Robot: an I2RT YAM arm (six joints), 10 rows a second.
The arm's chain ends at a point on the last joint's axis. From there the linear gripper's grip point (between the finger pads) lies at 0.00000 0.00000 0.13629 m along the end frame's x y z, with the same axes.
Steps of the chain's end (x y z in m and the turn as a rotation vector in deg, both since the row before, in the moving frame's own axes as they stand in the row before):
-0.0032 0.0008 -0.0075 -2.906 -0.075 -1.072
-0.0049 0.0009 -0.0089 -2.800 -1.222 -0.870
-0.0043 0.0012 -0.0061 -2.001 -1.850 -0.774
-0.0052 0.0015 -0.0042 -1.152 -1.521 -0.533
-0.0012 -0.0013 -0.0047 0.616 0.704 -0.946
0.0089 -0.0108 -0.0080 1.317 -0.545 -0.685
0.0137 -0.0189 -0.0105 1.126 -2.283 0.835
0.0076 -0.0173 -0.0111 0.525 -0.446 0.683
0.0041 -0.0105 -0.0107 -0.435 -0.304 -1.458
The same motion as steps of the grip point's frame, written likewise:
-0.0033 0.0077 -0.0077 -2.906 -0.075 -1.072
-0.0078 0.0076 -0.0091 -2.800 -1.222 -0.870
-0.0087 0.0060 -0.0063 -2.001 -1.850 -0.774
-0.0088 0.0043 -0.0043 -1.152 -1.521 -0.533
0.0005 -0.0028 -0.0047 0.616 0.704 -0.946
0.0076 -0.0139 -0.0080 1.317 -0.545 -0.685
0.0083 -0.0216 -0.0106 1.126 -2.283 0.835
0.0065 -0.0186 -0.0111 0.525 -0.446 0.683
0.0034 -0.0095 -0.0107 -0.435 -0.304 -1.458

